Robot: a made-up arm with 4 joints. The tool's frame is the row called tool. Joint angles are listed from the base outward.
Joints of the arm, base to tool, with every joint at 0 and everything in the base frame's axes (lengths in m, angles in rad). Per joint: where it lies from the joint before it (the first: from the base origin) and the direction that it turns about. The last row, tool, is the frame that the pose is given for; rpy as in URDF.
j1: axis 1 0 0 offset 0.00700 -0.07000 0.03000
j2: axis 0 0 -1 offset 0.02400 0.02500 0.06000
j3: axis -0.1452 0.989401 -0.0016 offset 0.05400 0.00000 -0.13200
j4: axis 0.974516 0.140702 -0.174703 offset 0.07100 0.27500 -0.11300
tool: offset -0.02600 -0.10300 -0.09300 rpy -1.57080 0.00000 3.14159
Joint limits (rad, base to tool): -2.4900..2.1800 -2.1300..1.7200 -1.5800..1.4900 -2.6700..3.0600
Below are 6 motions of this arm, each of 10 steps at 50 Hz.
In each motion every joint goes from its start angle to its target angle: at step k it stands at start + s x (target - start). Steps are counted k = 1, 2, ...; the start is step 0. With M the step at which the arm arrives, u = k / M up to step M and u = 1 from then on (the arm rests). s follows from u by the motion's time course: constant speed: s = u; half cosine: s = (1 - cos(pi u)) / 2; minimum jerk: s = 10 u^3 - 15 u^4 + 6 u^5.
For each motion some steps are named. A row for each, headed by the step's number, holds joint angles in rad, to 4 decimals.
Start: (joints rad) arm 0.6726 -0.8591 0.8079 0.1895
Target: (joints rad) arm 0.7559 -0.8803 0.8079 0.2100
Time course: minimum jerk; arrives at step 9
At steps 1, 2, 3, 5, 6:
1: 0.6736 -0.8593 0.8079 0.1897
2: 0.6790 -0.8607 0.8079 0.1911
3: 0.6901 -0.8635 0.8079 0.1938
5: 0.7229 -0.8719 0.8079 0.2019
6: 0.7384 -0.8759 0.8079 0.2057

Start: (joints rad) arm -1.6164 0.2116 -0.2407 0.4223
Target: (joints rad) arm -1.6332 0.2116 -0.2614 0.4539
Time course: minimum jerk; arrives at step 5
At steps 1, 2, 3, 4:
1: -1.6174 0.2116 -0.2419 0.4241
2: -1.6217 0.2116 -0.2473 0.4323
3: -1.6279 0.2116 -0.2548 0.4439
4: -1.6322 0.2116 -0.2602 0.4521

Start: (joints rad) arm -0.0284 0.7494 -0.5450 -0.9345
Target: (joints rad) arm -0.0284 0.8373 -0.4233 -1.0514
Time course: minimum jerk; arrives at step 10
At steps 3, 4, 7, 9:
3: -0.0284 0.7637 -0.5252 -0.9536
4: -0.0284 0.7773 -0.5064 -0.9716
7: -0.0284 0.8230 -0.4431 -1.0323
9: -0.0284 0.8365 -0.4243 -1.0504

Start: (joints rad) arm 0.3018 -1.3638 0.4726 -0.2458
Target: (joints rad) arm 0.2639 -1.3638 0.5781 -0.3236
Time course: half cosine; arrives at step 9
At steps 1, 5, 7, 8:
1: 0.3007 -1.3638 0.4758 -0.2481
5: 0.2796 -1.3638 0.5345 -0.2915
7: 0.2683 -1.3638 0.5658 -0.3145
8: 0.2650 -1.3638 0.5749 -0.3213

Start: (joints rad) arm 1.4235 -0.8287 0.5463 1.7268
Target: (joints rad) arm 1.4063 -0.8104 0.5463 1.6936
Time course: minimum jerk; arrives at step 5
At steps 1, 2, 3, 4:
1: 1.4225 -0.8276 0.5463 1.7249
2: 1.4180 -0.8229 0.5463 1.7163
3: 1.4118 -0.8162 0.5463 1.7041
4: 1.4073 -0.8115 0.5463 1.6955

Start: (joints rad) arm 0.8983 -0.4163 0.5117 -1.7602
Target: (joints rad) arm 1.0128 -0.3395 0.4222 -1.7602
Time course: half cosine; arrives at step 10
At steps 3, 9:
3: 0.9219 -0.4005 0.4933 -1.7602
9: 1.0100 -0.3414 0.4244 -1.7602

